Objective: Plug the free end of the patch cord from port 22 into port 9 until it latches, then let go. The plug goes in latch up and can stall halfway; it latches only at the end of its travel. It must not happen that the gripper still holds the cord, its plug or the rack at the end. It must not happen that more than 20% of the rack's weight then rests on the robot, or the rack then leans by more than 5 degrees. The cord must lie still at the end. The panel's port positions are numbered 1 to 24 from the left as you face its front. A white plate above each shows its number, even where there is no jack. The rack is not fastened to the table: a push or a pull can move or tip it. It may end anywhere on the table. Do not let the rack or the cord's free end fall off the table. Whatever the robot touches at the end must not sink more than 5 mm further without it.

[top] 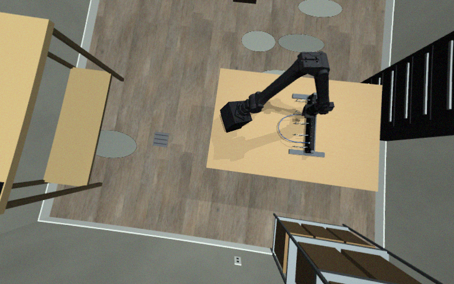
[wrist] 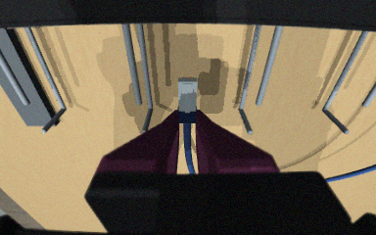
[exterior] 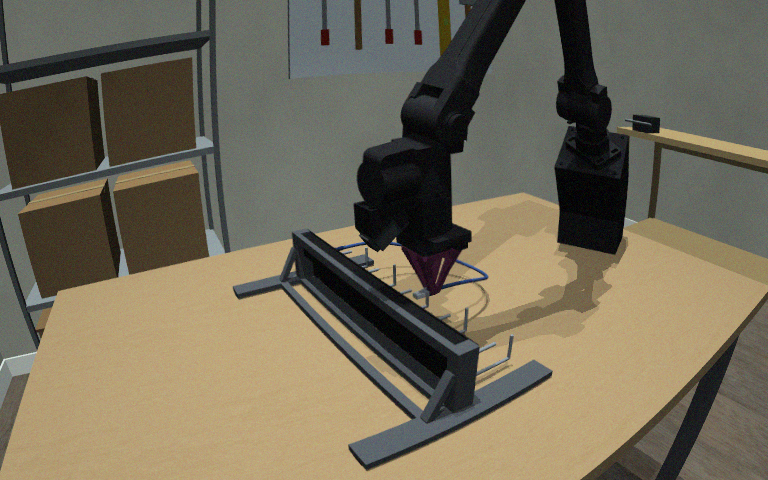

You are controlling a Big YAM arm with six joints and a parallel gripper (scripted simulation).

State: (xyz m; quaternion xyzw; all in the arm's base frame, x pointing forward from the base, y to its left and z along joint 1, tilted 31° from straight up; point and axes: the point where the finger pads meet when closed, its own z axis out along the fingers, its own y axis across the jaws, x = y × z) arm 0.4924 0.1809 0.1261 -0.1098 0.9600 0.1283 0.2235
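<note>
My hand is 20 mm short of the grey plug and 10 mm to the right of it.
</note>
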